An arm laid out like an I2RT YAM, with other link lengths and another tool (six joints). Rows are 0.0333 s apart.
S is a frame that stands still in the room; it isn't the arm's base.
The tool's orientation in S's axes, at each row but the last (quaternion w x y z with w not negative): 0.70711 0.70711 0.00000 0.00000; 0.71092 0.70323 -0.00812 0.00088; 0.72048 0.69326 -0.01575 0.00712; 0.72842 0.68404 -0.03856 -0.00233; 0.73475 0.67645 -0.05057 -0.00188; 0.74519 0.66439 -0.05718 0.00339; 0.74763 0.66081 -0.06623 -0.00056; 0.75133 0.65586 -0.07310 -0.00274; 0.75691 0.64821 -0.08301 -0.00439; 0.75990 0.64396 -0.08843 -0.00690
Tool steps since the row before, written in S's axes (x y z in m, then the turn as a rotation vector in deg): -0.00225 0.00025 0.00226 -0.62 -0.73 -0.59; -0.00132 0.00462 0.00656 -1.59 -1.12 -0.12; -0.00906 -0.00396 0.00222 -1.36 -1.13 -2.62; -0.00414 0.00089 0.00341 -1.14 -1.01 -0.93; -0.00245 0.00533 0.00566 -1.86 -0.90 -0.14; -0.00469 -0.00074 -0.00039 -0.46 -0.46 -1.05; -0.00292 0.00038 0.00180 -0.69 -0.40 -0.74; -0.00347 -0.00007 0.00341 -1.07 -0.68 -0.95; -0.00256 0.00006 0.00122 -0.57 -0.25 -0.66; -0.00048 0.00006 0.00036 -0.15 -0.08 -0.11
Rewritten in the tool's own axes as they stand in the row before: -0.00225 0.00226 -0.00025 -0.62 -0.59 0.73; -0.00128 0.00663 -0.00453 -1.58 -0.11 1.13; -0.00894 0.00235 0.00416 -1.43 -2.62 1.05; -0.00400 0.00366 -0.00043 -1.13 -0.94 1.02; -0.00241 0.00624 -0.00466 -1.80 -0.09 1.03; -0.00464 -0.00009 0.00107 -0.52 -1.06 0.38; -0.00275 0.00208 0.00013 -0.72 -0.72 0.38; -0.00306 0.00367 0.00090 -1.09 -0.93 0.67; -0.00239 0.00147 0.00046 -0.61 -0.63 0.22; -0.00043 0.00041 0.00007 -0.15 -0.11 0.08
